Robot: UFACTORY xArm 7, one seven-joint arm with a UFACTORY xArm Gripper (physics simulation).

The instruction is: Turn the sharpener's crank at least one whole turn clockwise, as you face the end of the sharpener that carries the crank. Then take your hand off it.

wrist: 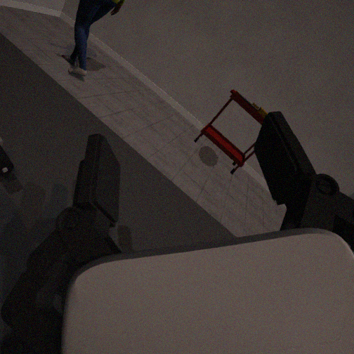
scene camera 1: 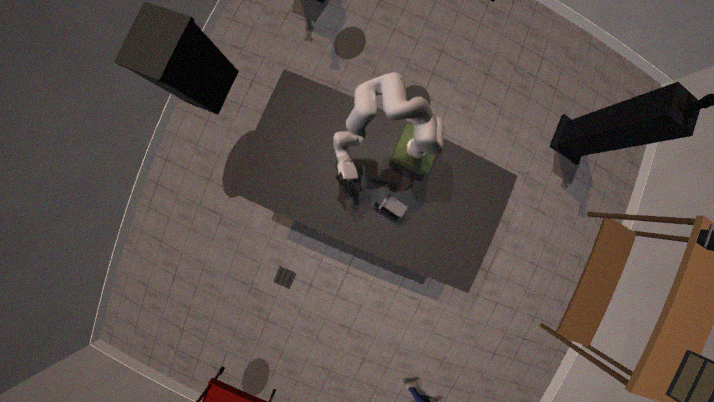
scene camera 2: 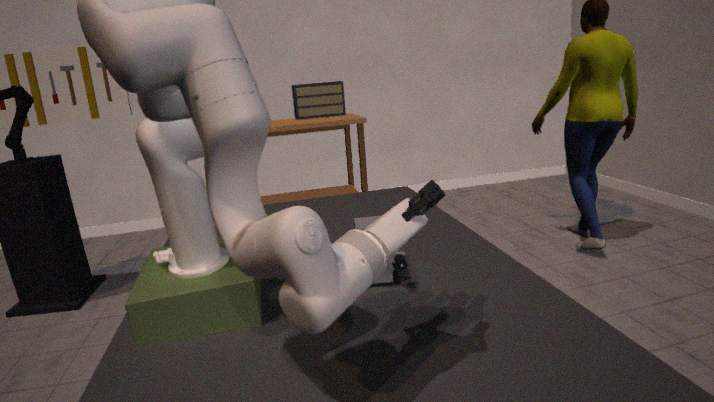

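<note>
The sharpener (scene camera 1: 394, 207) (scene camera 2: 364, 221) is a light grey block on the dark table. In scene camera 2 the gripper body hides most of it. Its crank has a black knob (scene camera 2: 401, 265) (wrist: 4, 161), low beside the block in scene camera 2 and cut by the left edge of the wrist view. My gripper (wrist: 185, 139) is open and empty, its black fingers wide apart. In scene camera 1 it is left of the sharpener's crank end, apart from it. In the wrist view the knob lies outside the fingers, left of the left finger. The crank's exact angle is unclear.
The arm's green base block (scene camera 1: 406, 159) (scene camera 2: 195, 310) stands on the dark table (scene camera 1: 450, 240) (scene camera 2: 505, 350). A person in a yellow top (scene camera 2: 597, 75) stands on the floor past the table. A red cart (wrist: 223, 144) and a wooden workbench (scene camera 2: 320, 123) stand farther off.
</note>
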